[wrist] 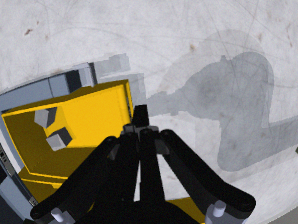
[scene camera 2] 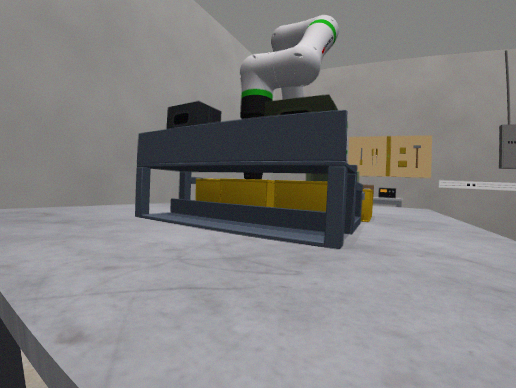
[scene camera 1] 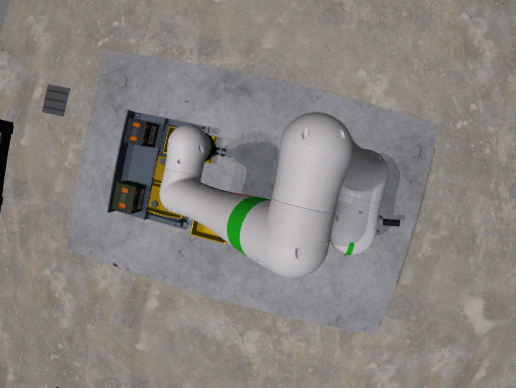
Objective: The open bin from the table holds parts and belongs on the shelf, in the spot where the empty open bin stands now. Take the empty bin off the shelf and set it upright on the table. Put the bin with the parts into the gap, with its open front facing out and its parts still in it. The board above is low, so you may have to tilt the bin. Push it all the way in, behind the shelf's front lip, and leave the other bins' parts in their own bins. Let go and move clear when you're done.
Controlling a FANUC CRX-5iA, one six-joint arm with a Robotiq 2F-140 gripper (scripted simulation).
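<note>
You'd be looking at the gripper [wrist: 142, 114] along with a yellow open bin [wrist: 89, 121]. There's a grey shelf frame [scene camera 1: 134, 163] as well. And you'd also see a yellow open bin [scene camera 2: 255, 192] together with a yellow open bin [scene camera 2: 305, 195].
</note>
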